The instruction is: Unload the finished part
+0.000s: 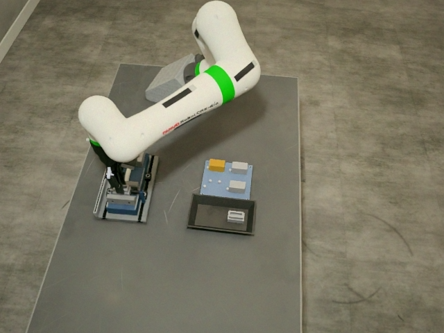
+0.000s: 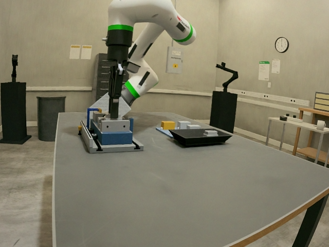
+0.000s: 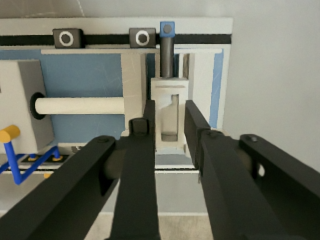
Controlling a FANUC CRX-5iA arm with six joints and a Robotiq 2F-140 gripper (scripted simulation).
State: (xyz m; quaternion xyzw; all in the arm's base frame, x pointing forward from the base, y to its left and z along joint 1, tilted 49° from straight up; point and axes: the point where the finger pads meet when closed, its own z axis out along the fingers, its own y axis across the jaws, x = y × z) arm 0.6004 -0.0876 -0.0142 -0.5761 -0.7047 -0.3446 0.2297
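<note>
My hand is 4 cm above the pocketed block. Also, from my hand: orange block (26 cm behind, 28 cm to the left, 11 cm below); light blue plate (22 cm behind, 33 cm to the left, 13 cm below); screw rod (8 cm behind, 2 cm to the right, 6 cm below).
</note>
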